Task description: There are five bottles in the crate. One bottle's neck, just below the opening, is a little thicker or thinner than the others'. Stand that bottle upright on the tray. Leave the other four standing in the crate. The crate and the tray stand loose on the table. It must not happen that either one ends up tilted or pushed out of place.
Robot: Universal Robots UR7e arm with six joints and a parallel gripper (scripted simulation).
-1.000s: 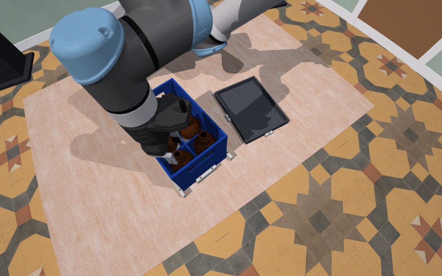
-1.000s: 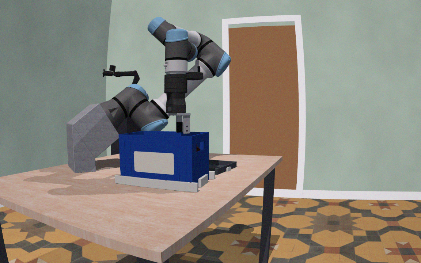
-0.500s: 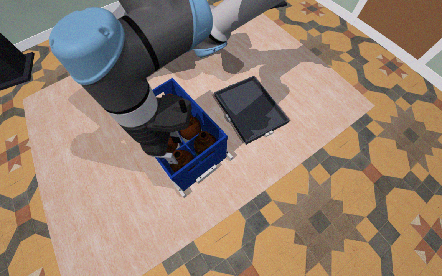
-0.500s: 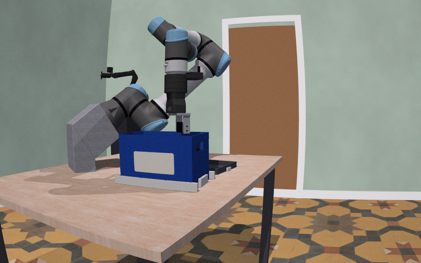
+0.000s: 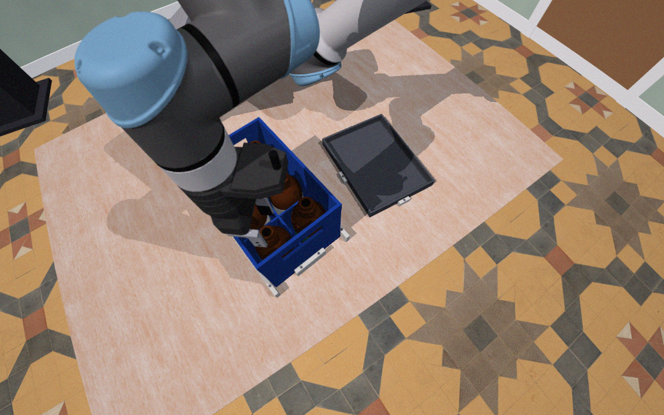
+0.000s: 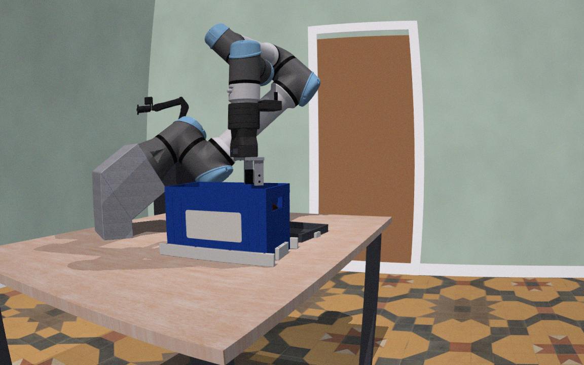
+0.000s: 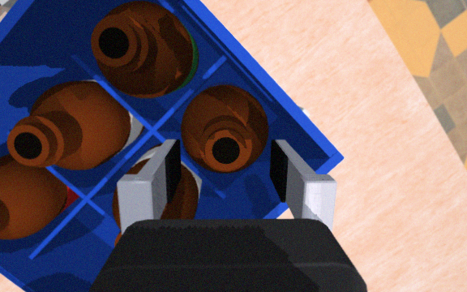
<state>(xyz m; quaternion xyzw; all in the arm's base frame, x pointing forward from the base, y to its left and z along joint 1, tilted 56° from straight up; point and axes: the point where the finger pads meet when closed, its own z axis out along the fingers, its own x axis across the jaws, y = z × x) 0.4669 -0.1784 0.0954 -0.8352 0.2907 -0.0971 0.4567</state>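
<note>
Now: hand 11 cm above the blue crate, 10 cm past it and 1 cm to the right of it. Round my hand: glass bottle (19 cm behind, 11 cm below, 3 cm to the left); dark tray (31 cm to the left, 19 cm below, 15 cm behind).
</note>
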